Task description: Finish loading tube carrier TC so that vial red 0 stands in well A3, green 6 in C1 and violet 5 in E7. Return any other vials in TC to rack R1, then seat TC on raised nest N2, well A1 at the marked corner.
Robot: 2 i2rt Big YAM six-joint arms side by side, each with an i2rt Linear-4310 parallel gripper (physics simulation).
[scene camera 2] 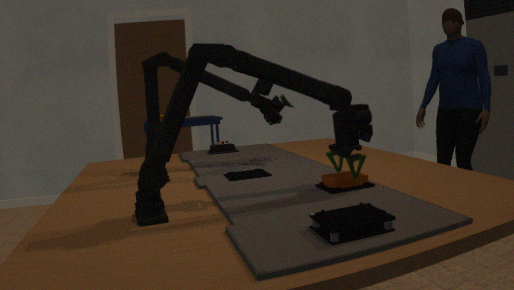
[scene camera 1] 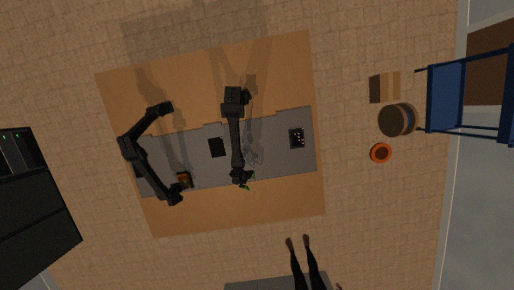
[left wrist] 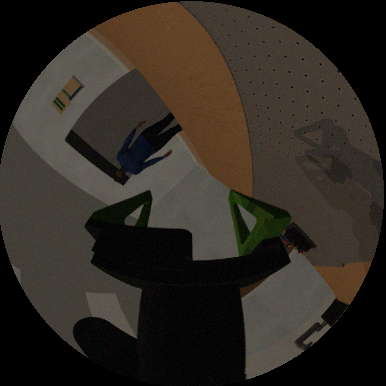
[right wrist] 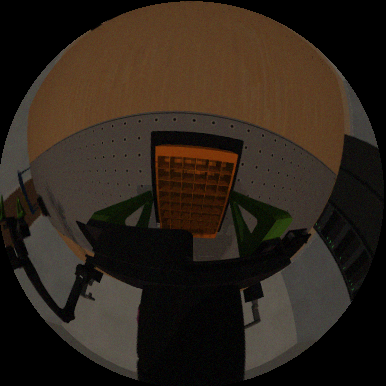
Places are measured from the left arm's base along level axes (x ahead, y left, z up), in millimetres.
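Where they show: left gripper, between the fingertips: [scene camera 2: 286,114] [scene camera 1: 252,184] [left wrist: 189,193]; right gripper, between the fingertips: [scene camera 2: 347,174] [scene camera 1: 184,183] [right wrist: 190,194]; right arm's base, origin of its link: [scene camera 2: 151,218] [scene camera 1: 165,108].
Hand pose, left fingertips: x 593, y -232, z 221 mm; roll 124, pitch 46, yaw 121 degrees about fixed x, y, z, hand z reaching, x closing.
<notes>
After its pixels a point has its place.
The orange gridded carrier TC [scene camera 1: 184,179] {x 357, y -767, z 49 mm} [scene camera 2: 345,180] {x 337, y -820, z 45 mm} [right wrist: 194,188] {x 384, y -793, z 41 mm} sits on a low black base. No vials can be made out in its wells. My right gripper [scene camera 2: 347,173] {x 382, y -788, z 51 mm} [right wrist: 190,194] {x 382, y -788, z 51 mm} is open, pointing down, its green fingertips at or just above the carrier's top, one towards each long side; contact is unclear. My left gripper [scene camera 1: 250,182] {x 593, y -232, z 221 mm} [scene camera 2: 283,111] {x 593, y -232, z 221 mm} [left wrist: 189,193] {x 593, y -232, z 221 mm} is open and empty, high above the mat. A black rack [scene camera 1: 296,138] {x 490, y 228, z 21 mm} [scene camera 2: 222,149] {x 471, y 191, z 32 mm} [left wrist: 301,237] {x 479, y 189, z 29 mm} holds several vials with coloured tops. A raised black nest [scene camera 2: 352,219] {x 75, y -1075, z 48 mm} on pale posts stands nearest scene camera 2.
A flat black plate [scene camera 1: 216,147] {x 248, y -388, z 19 mm} [scene camera 2: 247,174] {x 246, y -397, z 20 mm} lies mid-mat. The grey perforated mat [scene camera 1: 270,145] {x 444, y 14, z 13 mm} [scene camera 2: 425,220] {x 251, y -1162, z 13 mm} lies on the wooden table [scene camera 1: 280,197] {x 919, y -125, z 0 mm}. In scene camera 1 my right arm hides part of the nest at the mat's left end. A person [scene camera 2: 462,75] stands beyond the table.
</notes>
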